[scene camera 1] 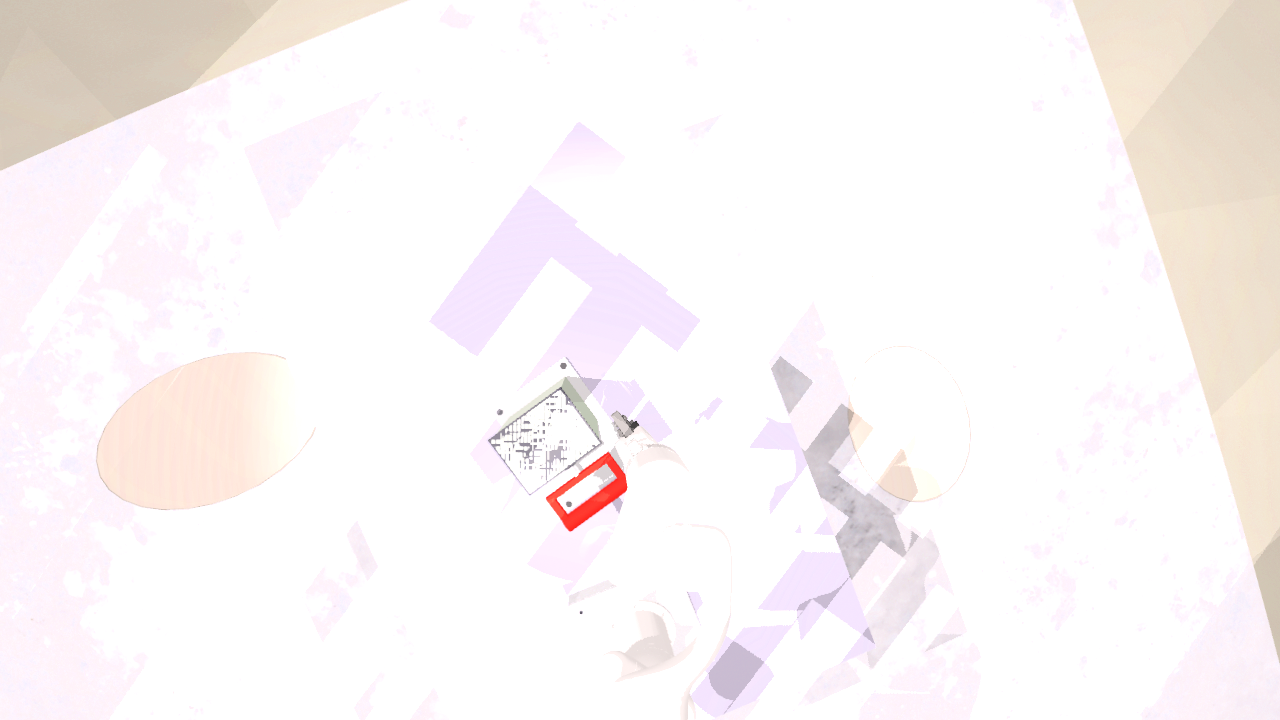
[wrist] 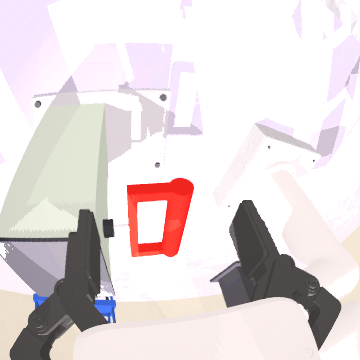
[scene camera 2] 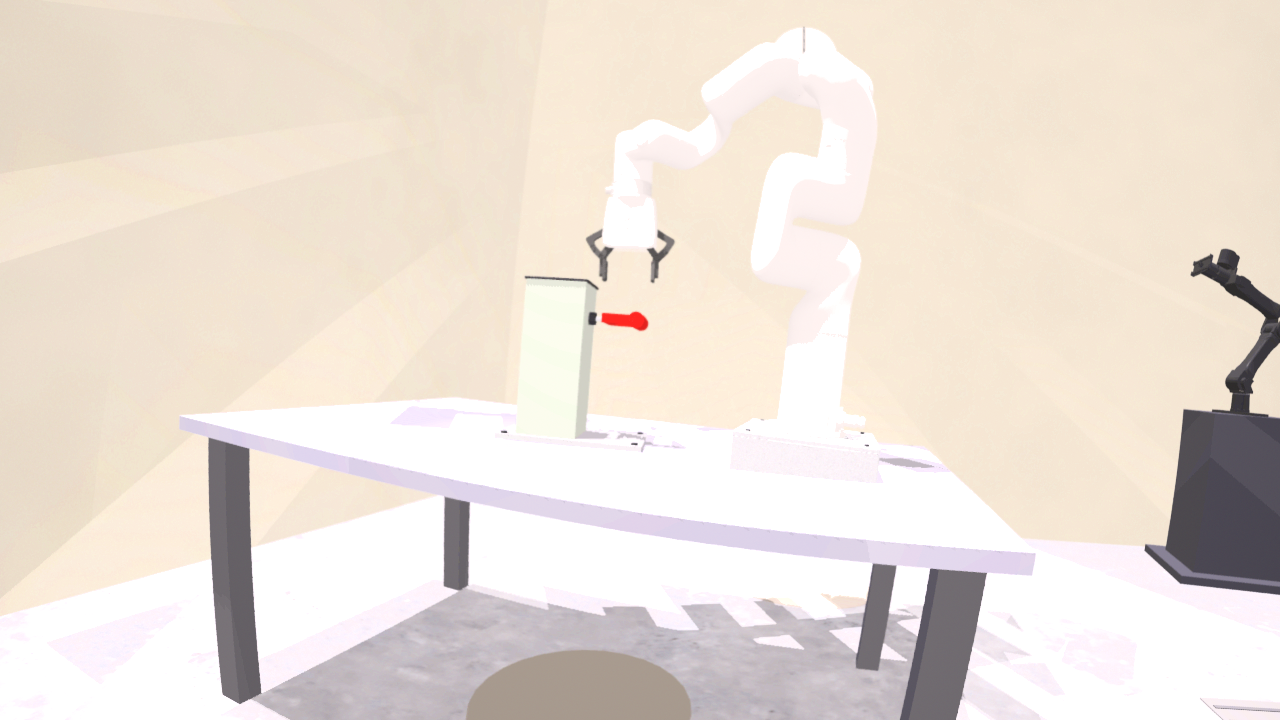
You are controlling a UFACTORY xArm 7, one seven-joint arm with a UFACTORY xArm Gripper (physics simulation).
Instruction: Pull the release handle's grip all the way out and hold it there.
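The release handle's red grip (scene camera 1: 597,505) (scene camera 2: 623,319) (wrist: 178,217) is a rectangular loop with a thick round outer bar. It stands out sideways from the upper part of a tall pale green box (scene camera 1: 544,440) (scene camera 2: 554,358) (wrist: 60,165), beside a small black collar (scene camera 2: 592,317) (wrist: 108,228). A thin rod shows between collar and grip in the wrist view. My gripper (scene camera 2: 628,278) (wrist: 167,219) is open and empty, pointing down. It hangs above the grip, fingertips apart from it. In the wrist view the grip appears between the two fingers, farther down. In scene camera 1 the arm hides part of the gripper.
The box stands on a bolted base plate on the white table (scene camera 2: 805,514). My arm's base (scene camera 2: 805,454) (wrist: 240,162) stands on the grip's side of the box. A black arm (scene camera 2: 1257,344) on a dark pedestal (scene camera 2: 1226,501) stands at the far right. A blue object (wrist: 75,301) shows low in the wrist view.
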